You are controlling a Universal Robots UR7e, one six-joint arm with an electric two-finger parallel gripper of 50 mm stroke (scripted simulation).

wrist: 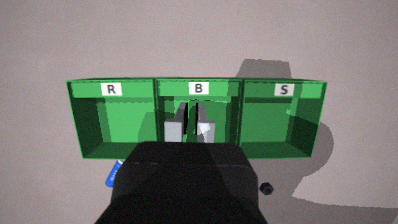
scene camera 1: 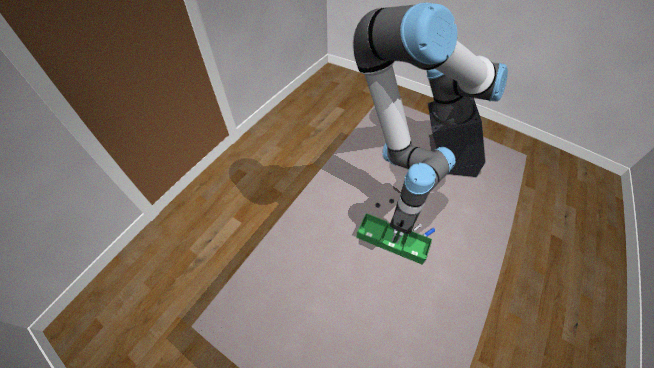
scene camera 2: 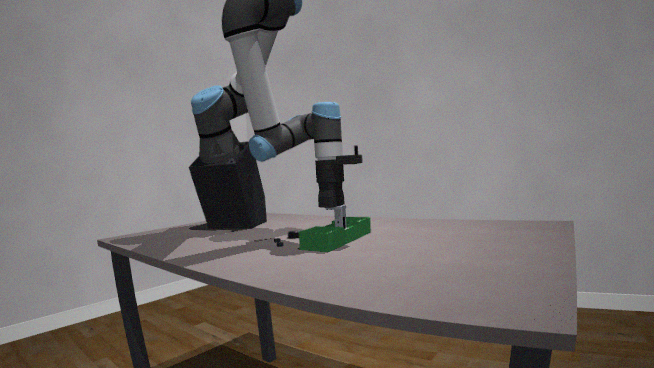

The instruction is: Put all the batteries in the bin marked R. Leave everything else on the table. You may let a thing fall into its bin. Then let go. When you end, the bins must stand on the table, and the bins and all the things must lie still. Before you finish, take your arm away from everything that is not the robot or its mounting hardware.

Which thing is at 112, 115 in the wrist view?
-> A green bin row.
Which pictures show the green bin row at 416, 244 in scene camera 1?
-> The wrist view, scene camera 1 and scene camera 2: all of them.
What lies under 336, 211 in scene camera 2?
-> My gripper.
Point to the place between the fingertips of my gripper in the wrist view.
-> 191, 112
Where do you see a green bin row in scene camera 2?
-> At 327, 238
